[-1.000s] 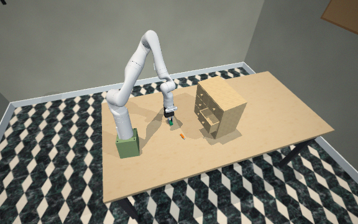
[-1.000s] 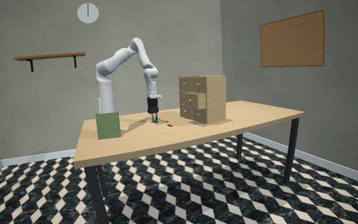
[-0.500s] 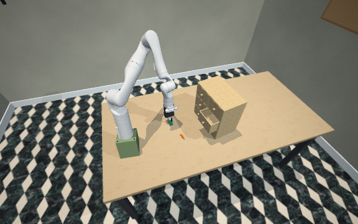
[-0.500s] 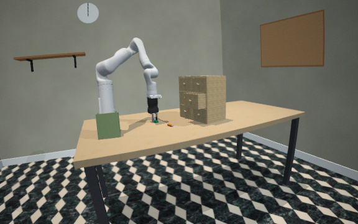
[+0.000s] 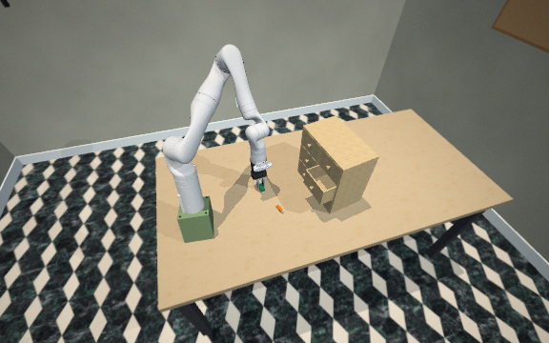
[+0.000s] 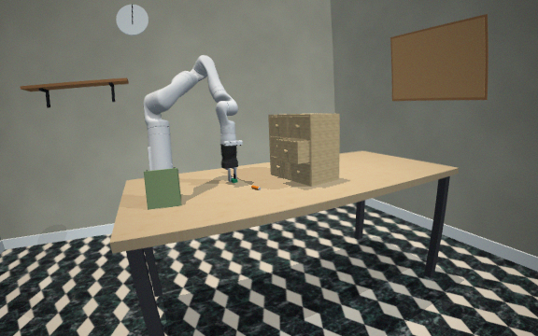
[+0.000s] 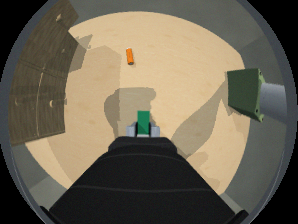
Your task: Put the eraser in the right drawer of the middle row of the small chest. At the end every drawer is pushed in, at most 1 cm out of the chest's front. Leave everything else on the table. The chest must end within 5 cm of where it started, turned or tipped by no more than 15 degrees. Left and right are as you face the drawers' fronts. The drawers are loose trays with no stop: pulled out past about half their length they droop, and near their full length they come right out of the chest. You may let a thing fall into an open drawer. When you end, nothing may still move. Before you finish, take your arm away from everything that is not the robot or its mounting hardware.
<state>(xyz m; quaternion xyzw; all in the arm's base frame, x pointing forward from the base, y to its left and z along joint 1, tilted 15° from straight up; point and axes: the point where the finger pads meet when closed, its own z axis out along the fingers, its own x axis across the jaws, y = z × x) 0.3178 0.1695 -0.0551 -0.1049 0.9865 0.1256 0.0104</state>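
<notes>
My gripper is now 150 mm to the left of the small orange object, 70 mm short of it and 20 mm above it. From my hand the other things lie so: green eraser: 10 mm to the left, 10 mm below.
</notes>
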